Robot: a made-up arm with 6 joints.
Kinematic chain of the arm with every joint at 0, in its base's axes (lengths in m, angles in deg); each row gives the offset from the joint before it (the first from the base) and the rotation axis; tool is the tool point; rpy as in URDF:
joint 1: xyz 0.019 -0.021 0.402 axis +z
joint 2: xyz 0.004 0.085 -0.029 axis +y
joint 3: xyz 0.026 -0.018 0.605 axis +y
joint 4: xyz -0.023 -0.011 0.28 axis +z
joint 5: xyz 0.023 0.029 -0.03 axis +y
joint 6: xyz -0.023 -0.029 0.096 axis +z
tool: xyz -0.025 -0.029 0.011 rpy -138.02 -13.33 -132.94
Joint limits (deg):
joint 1: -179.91..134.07
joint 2: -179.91..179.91
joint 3: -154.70..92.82
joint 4: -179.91..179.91
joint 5: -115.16..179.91
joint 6: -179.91..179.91
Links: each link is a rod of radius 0.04 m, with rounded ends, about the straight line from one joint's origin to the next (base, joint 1, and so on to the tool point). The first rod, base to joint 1, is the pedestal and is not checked.
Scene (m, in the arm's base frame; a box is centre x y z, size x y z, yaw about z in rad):
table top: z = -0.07
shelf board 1: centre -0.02 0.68 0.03 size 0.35 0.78 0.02 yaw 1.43
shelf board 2: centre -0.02 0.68 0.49 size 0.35 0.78 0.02 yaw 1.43
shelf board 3: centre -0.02 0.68 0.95 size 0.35 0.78 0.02 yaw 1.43
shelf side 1: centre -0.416 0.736 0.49 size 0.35 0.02 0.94 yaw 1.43
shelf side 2: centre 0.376 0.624 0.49 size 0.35 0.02 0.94 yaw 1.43
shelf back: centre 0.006 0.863 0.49 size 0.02 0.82 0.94 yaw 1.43
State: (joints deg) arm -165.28 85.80 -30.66 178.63 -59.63 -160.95
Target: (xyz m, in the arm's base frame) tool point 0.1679 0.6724 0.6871
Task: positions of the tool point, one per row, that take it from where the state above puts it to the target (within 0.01 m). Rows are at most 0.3 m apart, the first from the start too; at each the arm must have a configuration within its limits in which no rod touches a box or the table.
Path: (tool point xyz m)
1: -0.6972 -0.3341 0.7666
2: -0.5009 -0.3390 0.9607
3: -0.2817 -0.2705 1.0805
4: -0.0828 -0.1415 1.1167
5: 0.0627 0.0185 1.0743
6: 0.1398 0.1729 0.9706
7: 0.1531 0.2891 0.8317
8: 0.1220 0.3486 0.6871
9: 0.1386 0.4409 0.6932
10: 0.1518 0.5265 0.6954
11: 0.1615 0.6040 0.6934
12: 0.1679 0.6724 0.6871

